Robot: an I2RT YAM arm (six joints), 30 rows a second.
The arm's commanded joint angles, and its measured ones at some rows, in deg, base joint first. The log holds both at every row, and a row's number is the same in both.
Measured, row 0:
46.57, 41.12, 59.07, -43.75, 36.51, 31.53
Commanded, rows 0 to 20:
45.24, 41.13, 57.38, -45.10, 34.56, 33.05
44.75, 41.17, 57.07, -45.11, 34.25, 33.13
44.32, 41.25, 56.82, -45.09, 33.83, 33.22
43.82, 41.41, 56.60, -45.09, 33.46, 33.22
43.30, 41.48, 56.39, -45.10, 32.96, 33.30
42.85, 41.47, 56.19, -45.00, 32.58, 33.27
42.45, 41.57, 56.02, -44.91, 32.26, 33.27
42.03, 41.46, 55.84, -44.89, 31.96, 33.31
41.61, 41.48, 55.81, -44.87, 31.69, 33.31
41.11, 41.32, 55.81, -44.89, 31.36, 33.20
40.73, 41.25, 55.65, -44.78, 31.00, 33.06
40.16, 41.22, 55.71, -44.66, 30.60, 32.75
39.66, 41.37, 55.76, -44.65, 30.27, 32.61
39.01, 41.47, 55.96, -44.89, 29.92, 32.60
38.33, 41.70, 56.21, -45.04, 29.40, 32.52
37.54, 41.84, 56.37, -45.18, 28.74, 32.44
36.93, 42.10, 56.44, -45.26, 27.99, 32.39
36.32, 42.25, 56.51, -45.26, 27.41, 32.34
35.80, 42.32, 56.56, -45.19, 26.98, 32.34
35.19, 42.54, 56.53, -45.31, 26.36, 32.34
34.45, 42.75, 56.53, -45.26, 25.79, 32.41
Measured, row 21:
35.90, 42.02, 56.62, -45.23, 28.32, 32.14
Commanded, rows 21 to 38:
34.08, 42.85, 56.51, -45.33, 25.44, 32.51
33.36, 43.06, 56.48, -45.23, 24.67, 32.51
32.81, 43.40, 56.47, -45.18, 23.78, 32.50
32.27, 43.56, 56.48, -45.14, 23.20, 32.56
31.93, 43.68, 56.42, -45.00, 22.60, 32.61
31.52, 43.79, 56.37, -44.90, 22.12, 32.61
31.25, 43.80, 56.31, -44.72, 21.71, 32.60
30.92, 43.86, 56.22, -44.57, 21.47, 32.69
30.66, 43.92, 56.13, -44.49, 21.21, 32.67
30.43, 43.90, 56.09, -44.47, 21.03, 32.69
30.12, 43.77, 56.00, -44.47, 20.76, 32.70
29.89, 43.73, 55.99, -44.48, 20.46, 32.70
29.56, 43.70, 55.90, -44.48, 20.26, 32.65
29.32, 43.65, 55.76, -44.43, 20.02, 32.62
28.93, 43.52, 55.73, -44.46, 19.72, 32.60
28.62, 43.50, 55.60, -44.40, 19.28, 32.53
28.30, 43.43, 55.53, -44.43, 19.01, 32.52
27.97, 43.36, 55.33, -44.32, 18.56, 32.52
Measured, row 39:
28.82, 43.90, 56.58, -45.19, 20.38, 32.16
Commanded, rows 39 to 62:
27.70, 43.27, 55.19, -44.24, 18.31, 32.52
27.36, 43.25, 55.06, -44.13, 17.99, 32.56
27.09, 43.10, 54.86, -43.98, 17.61, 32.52
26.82, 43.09, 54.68, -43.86, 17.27, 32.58
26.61, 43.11, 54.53, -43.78, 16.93, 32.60
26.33, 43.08, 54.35, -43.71, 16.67, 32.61
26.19, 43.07, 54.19, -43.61, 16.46, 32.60
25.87, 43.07, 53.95, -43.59, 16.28, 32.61
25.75, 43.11, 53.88, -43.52, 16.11, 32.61
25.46, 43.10, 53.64, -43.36, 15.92, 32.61
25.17, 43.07, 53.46, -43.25, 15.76, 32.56
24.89, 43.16, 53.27, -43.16, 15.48, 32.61
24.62, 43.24, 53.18, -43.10, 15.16, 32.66
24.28, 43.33, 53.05, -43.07, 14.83, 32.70
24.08, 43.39, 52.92, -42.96, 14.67, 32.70
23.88, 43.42, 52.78, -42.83, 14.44, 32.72
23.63, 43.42, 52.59, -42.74, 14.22, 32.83
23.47, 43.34, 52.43, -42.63, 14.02, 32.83
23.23, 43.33, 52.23, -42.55, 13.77, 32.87
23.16, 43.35, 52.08, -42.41, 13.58, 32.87
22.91, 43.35, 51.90, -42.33, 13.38, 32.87
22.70, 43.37, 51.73, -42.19, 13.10, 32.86
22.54, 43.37, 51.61, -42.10, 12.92, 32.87
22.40, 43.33, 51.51, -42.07, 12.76, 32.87
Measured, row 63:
22.98, 43.68, 52.69, -43.57, 14.09, 32.16
